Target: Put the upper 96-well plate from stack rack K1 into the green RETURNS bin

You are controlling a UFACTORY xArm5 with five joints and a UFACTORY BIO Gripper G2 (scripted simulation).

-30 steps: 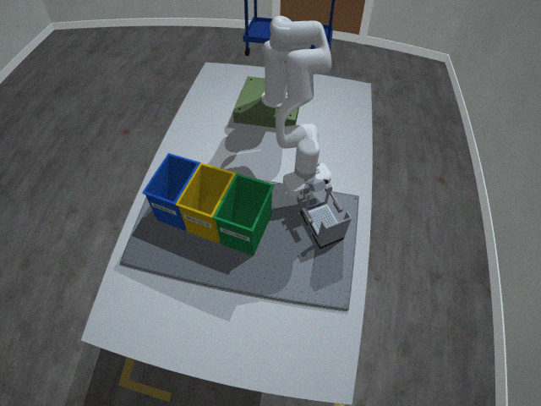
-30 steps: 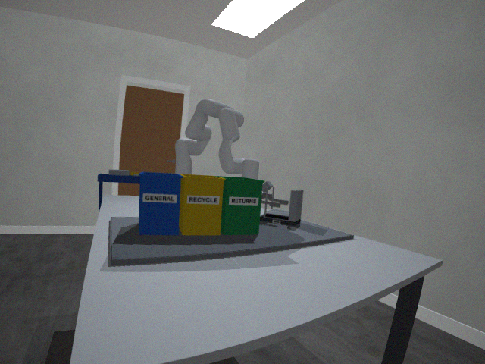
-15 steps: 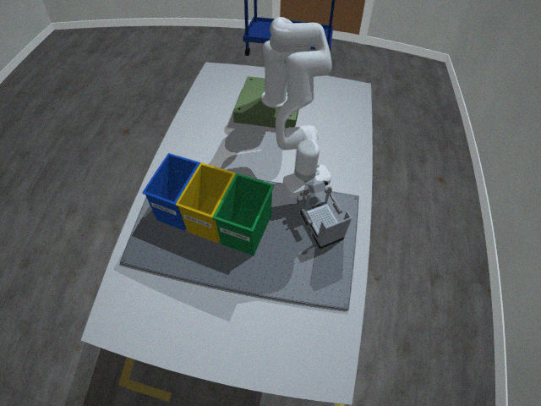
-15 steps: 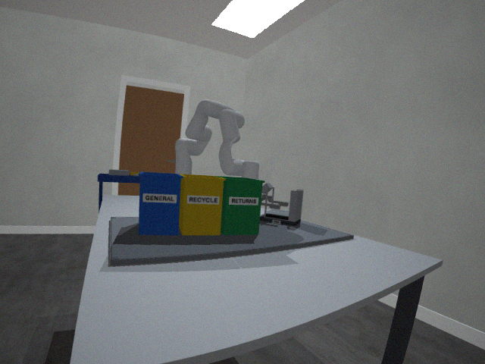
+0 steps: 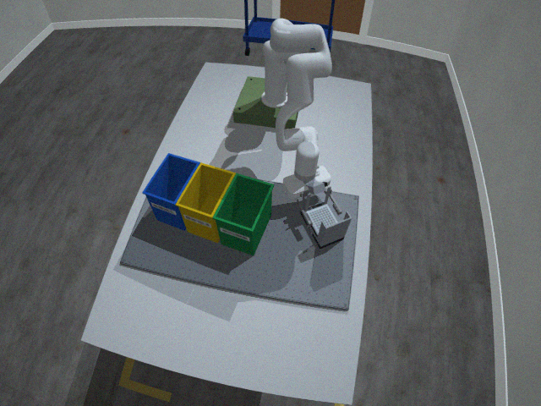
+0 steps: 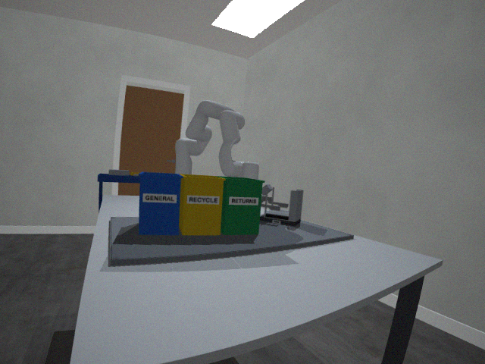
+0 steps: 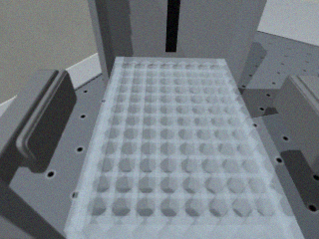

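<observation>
Now: hand 40 mm above the black plate, 20 mm short of it and 10 mm to the right of it. Round my hand: blue general bin (510 mm to the right, 50 mm ahead, 20 mm above); green returns bin (250 mm to the right, 80 mm ahead, 20 mm above); yellow recycle bin (380 mm to the right, 60 mm ahead, 20 mm above).
</observation>
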